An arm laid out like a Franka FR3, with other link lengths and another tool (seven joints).
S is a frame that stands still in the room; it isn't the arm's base.
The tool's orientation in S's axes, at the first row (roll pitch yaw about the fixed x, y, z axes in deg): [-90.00 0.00 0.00]
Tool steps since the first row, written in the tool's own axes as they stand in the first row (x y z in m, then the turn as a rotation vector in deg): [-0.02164 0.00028 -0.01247 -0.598 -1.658 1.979]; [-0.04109 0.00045 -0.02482 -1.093 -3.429 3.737]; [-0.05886 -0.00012 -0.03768 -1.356 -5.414 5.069]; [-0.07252 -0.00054 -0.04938 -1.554 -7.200 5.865]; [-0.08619 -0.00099 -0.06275 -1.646 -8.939 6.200]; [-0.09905 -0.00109 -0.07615 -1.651 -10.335 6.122]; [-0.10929 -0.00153 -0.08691 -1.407 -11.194 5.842]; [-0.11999 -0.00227 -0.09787 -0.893 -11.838 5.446]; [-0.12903 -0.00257 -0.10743 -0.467 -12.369 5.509]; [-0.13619 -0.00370 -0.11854 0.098 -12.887 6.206]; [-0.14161 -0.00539 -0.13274 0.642 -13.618 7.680]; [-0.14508 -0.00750 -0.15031 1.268 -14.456 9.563]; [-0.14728 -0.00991 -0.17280 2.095 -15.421 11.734]
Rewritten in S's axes. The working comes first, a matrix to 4 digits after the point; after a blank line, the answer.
The tool's axes in the first row as the columns of a matrix, in S's axes (used below as rounded here):
[1.0000 0.0000 0.0000]
[0.0000 0.0000 1.0000]
[0.0000 -1.0000 0.0000]

[-0.02164 -0.01247 -0.00028 -0.598 1.979 1.658]; [-0.04109 -0.02482 -0.00045 -1.093 3.737 3.429]; [-0.05886 -0.03768 0.00012 -1.356 5.069 5.414]; [-0.07252 -0.04938 0.00054 -1.554 5.865 7.200]; [-0.08619 -0.06275 0.00099 -1.646 6.200 8.939]; [-0.09905 -0.07615 0.00109 -1.651 6.122 10.335]; [-0.10929 -0.08691 0.00153 -1.407 5.842 11.194]; [-0.11999 -0.09787 0.00227 -0.893 5.446 11.838]; [-0.12903 -0.10743 0.00257 -0.467 5.509 12.369]; [-0.13619 -0.11854 0.00370 0.098 6.206 12.887]; [-0.14161 -0.13274 0.00539 0.642 7.680 13.618]; [-0.14508 -0.15031 0.00750 1.268 9.563 14.456]; [-0.14728 -0.17280 0.00991 2.095 11.734 15.421]
